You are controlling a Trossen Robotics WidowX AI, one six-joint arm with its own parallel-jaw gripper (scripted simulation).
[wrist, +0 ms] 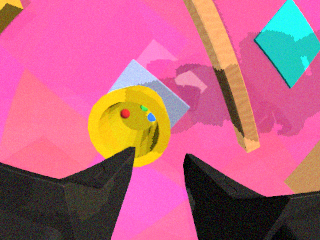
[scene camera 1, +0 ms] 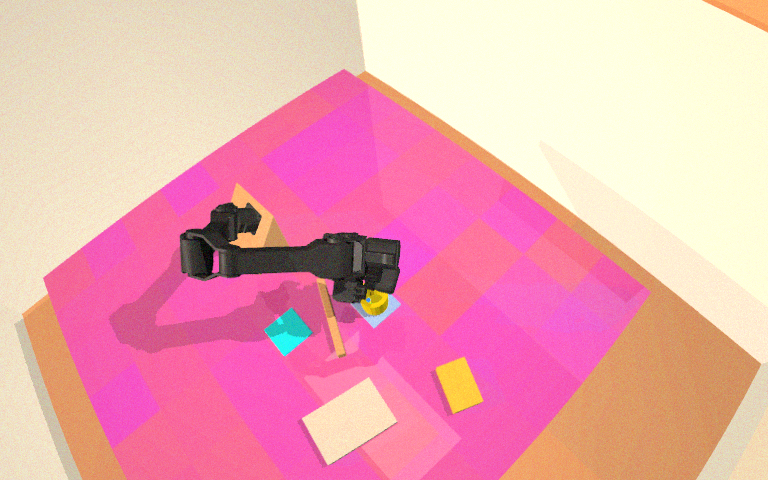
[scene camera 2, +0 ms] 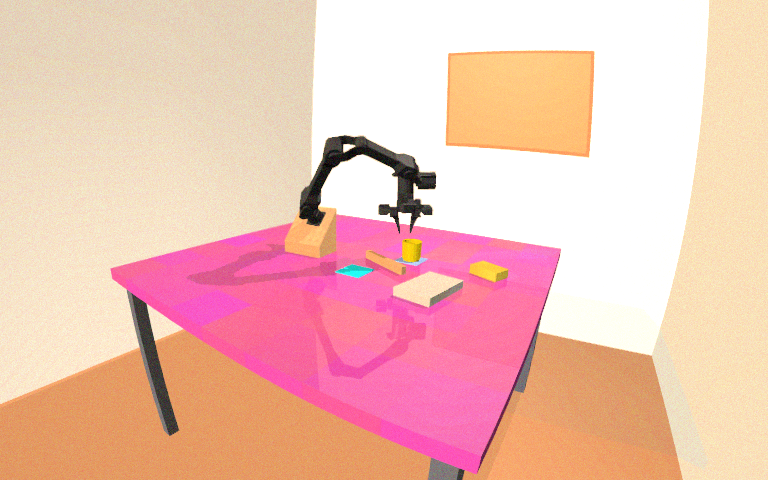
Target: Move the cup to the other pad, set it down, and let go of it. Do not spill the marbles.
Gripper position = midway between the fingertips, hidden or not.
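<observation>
The gripper (scene camera 1: 361, 285); visible too in the wrist view (wrist: 159, 156) and scene camera 2 (scene camera 2: 404, 233). Yellow cup (wrist: 110, 133). Wooden stick (scene camera 1: 328, 306). Cyan pad (scene camera 1: 288, 331).
</observation>
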